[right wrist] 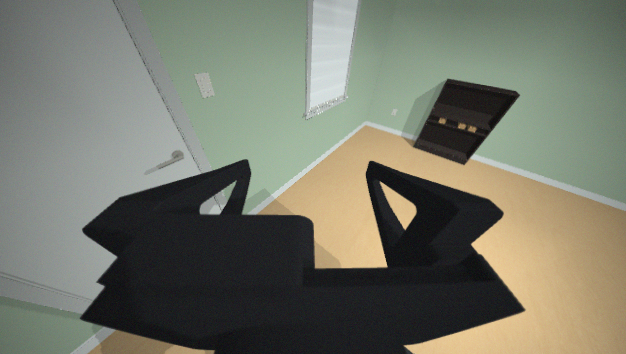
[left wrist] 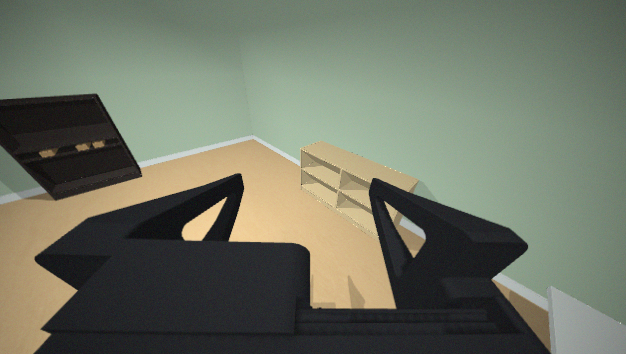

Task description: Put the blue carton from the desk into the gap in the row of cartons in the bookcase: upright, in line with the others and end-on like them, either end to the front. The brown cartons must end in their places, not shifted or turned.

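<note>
The dark bookcase (left wrist: 75, 185) (right wrist: 481, 87) stands against a wall, at the far left in the left wrist view and at the upper right in the right wrist view. Three small brown cartons show on its middle shelf: one carton (left wrist: 48, 153) (right wrist: 442, 121) apart, then a gap, then two close together, a carton (left wrist: 82, 147) (right wrist: 462, 126) and a carton (left wrist: 99, 144) (right wrist: 472, 129). My left gripper (left wrist: 307, 183) is open and empty, far from the bookcase. My right gripper (right wrist: 309, 166) is open and empty, also far from it. The blue carton and the desk do not show in either view.
A low light-wood shelf unit (left wrist: 367, 162) stands along the right wall in the left wrist view, beyond the fingers. A white panel (left wrist: 580, 325) shows at the lower right. In the right wrist view a grey door (right wrist: 75, 125) is at the left and a window (right wrist: 332, 50) at the top.
</note>
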